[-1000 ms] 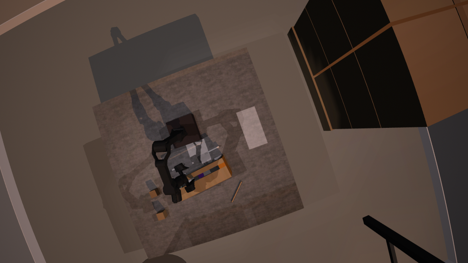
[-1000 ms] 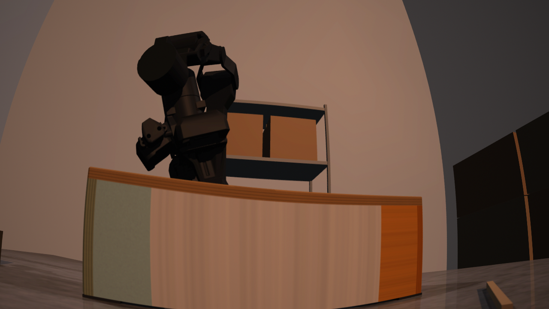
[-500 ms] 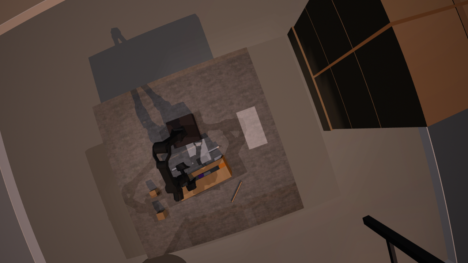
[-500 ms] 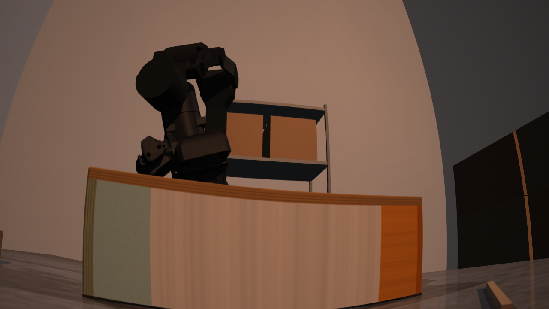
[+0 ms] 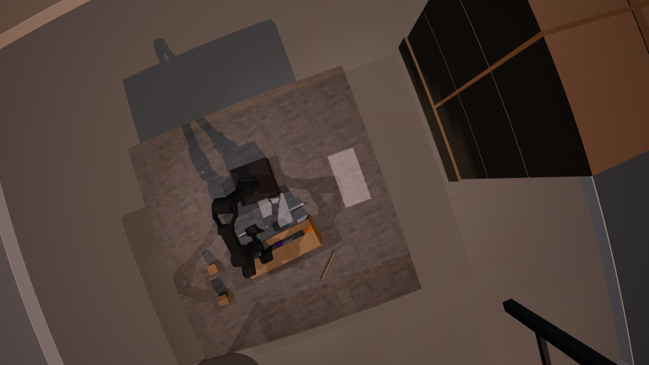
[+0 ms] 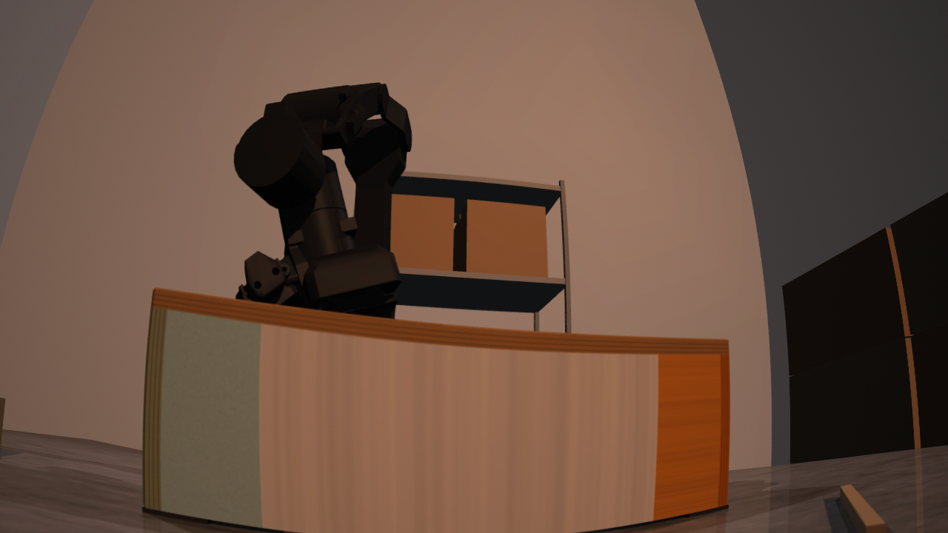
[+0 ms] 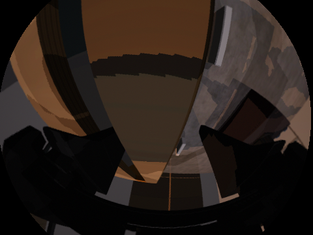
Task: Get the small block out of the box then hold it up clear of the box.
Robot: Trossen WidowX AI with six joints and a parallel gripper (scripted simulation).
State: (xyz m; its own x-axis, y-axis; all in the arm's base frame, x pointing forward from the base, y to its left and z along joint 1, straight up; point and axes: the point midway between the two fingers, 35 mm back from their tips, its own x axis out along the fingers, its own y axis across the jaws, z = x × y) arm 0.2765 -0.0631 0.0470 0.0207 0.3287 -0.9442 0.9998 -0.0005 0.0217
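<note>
Right now the purple block is 4 cm to the left of my gripper tip and 4 cm ahead of it. The rest, counted from my gripper tip: wooden box: 3 cm to the left, 3 cm ahead, 2 cm below.
</note>
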